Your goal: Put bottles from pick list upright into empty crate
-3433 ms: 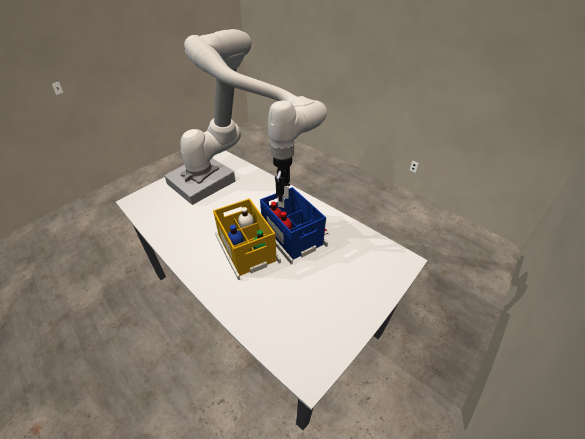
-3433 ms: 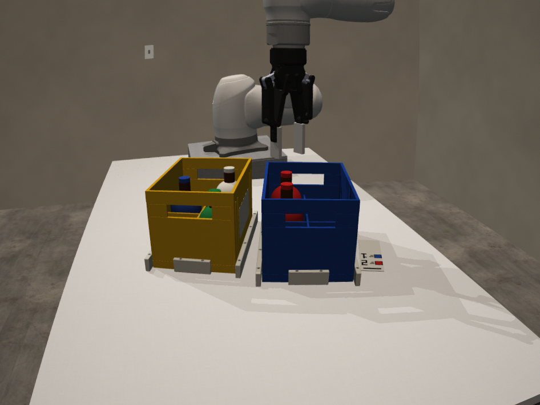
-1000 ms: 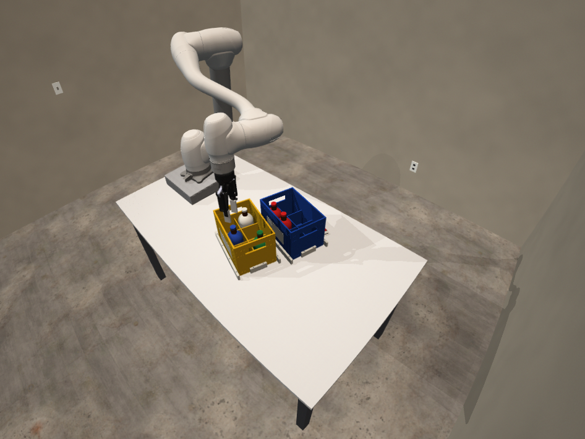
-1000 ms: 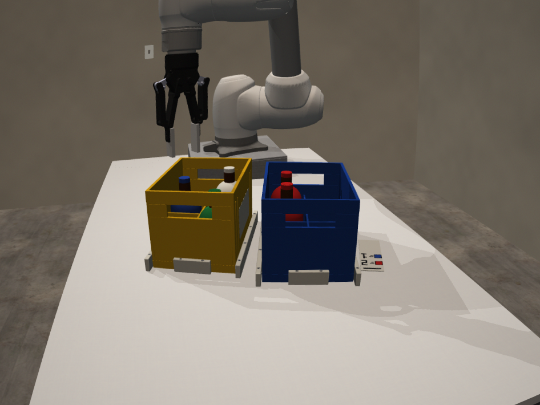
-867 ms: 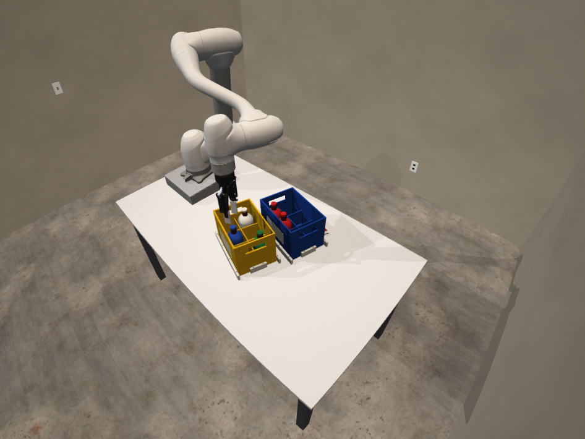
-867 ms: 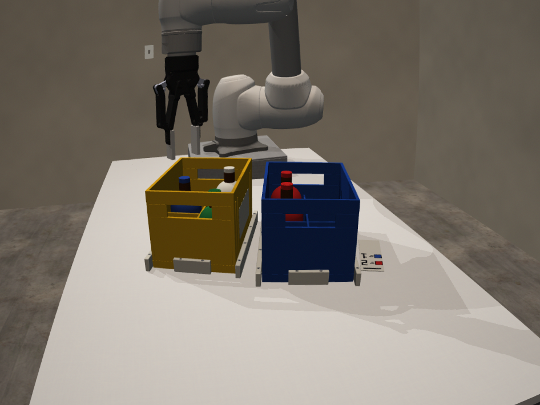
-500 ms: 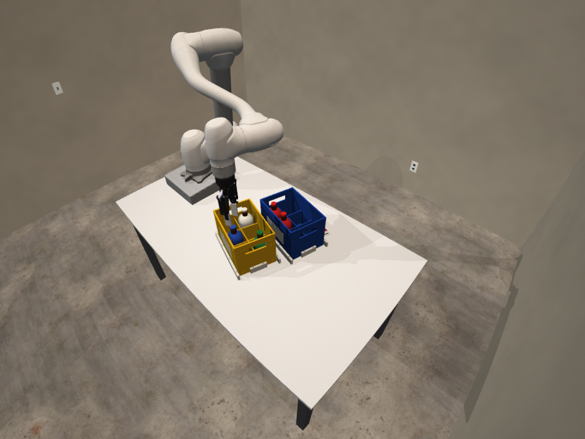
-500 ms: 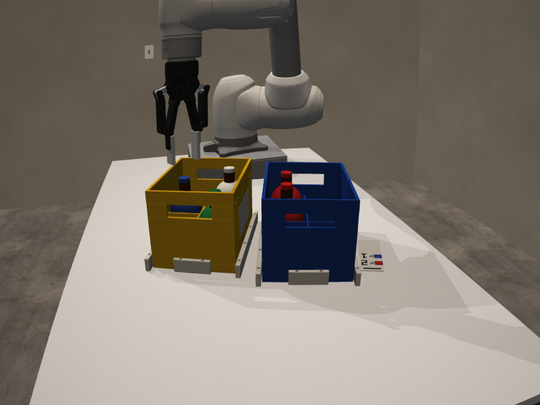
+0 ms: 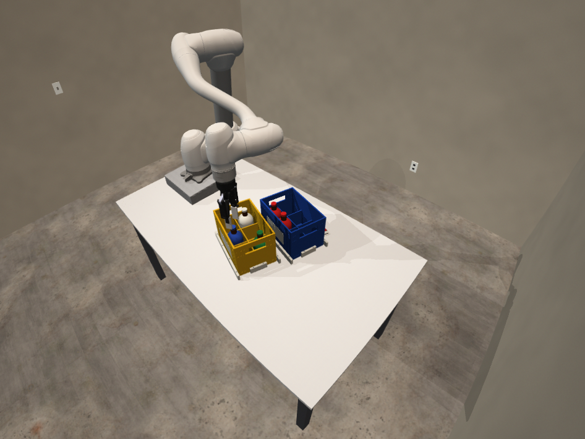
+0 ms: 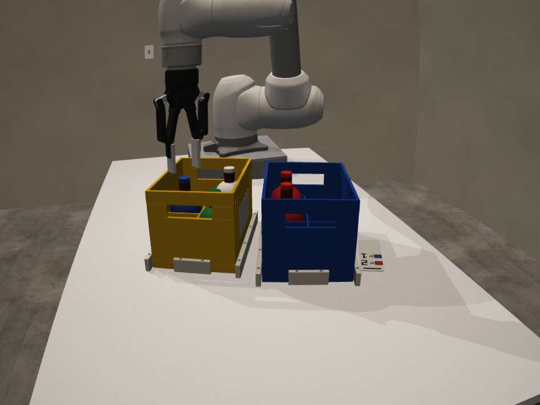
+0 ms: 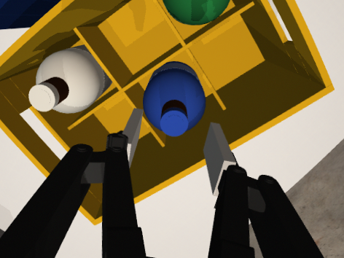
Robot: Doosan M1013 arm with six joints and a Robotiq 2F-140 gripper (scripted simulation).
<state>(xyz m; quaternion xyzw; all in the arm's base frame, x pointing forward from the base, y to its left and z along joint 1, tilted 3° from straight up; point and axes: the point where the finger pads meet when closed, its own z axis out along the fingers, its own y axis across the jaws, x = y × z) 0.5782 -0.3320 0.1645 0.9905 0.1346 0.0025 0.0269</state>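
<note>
My gripper is now 130 mm above the blue bottle. Also, from my hand: white-label bottle: 130 mm below, 120 mm to the left, 30 mm behind; yellow crate: 130 mm below, 40 mm to the left, 20 mm ahead; green bottle: 130 mm below, 120 mm ahead, 30 mm to the left.
</note>
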